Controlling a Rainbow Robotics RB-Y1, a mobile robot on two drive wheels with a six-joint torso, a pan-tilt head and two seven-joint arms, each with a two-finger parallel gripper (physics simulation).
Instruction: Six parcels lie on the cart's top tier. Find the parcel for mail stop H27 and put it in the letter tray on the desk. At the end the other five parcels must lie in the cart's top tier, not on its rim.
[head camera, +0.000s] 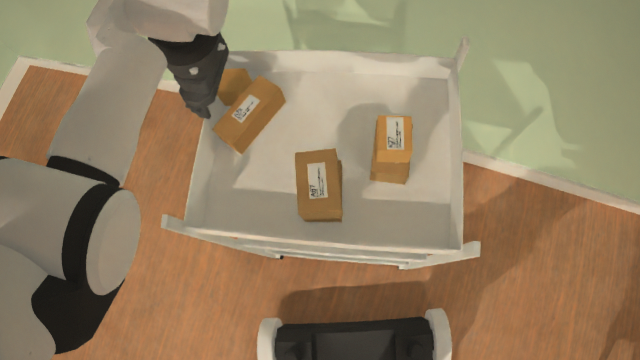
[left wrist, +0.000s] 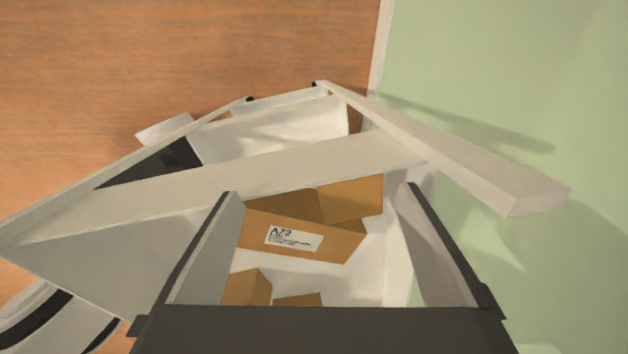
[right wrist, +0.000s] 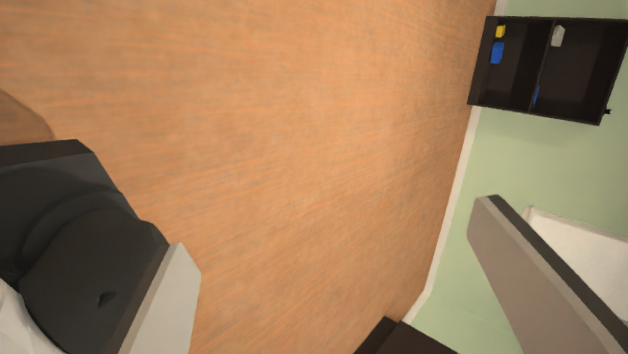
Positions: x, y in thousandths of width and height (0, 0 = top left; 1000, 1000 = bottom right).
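Labels:
Left gripper visible in head camera view (334, 243). Right gripper out of frame in head camera view. Left gripper visible in left wrist view (504, 555). Right gripper out of frame in left wrist view. Right gripper visible in right wrist view (525, 674). Left gripper out of frame in right wrist view.

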